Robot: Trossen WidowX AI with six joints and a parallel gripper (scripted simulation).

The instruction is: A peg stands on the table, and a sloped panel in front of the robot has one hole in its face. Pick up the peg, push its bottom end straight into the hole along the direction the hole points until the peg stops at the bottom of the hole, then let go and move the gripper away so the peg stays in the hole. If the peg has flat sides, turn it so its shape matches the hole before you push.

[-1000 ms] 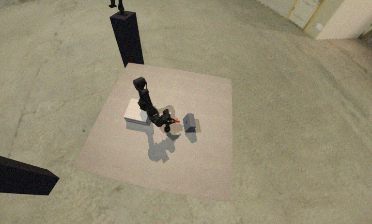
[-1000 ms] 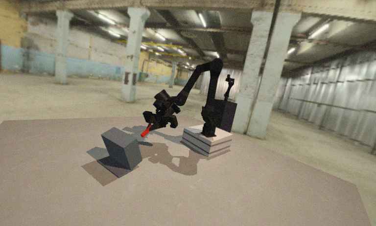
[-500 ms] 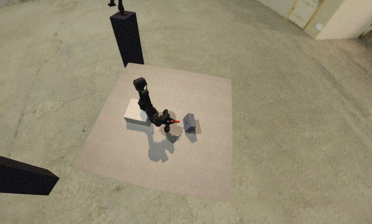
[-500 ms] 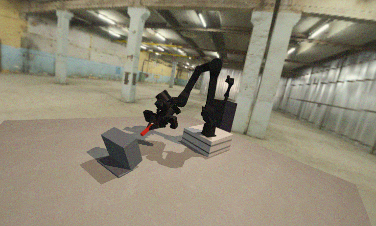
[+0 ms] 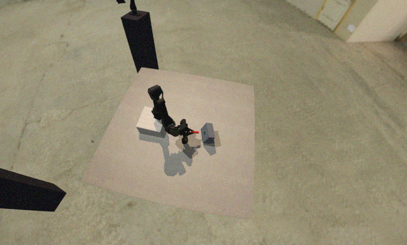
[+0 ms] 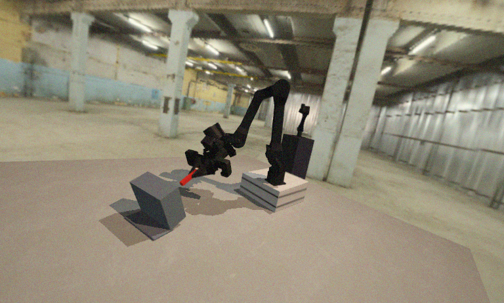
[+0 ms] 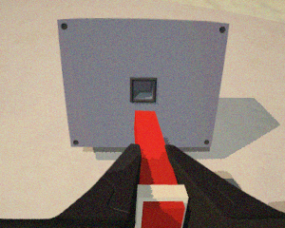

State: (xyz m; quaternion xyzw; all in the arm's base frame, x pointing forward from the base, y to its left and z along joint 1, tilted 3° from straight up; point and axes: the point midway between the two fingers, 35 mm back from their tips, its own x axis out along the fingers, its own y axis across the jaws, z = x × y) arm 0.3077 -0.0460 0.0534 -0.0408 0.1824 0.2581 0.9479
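My gripper tip is now 100 mm short of the grey sloped panel, 60 mm to the right of it and 40 mm above it. Also, from my gripper tip: red square peg (10 mm behind, 10 mm to the right, 10 mm above).
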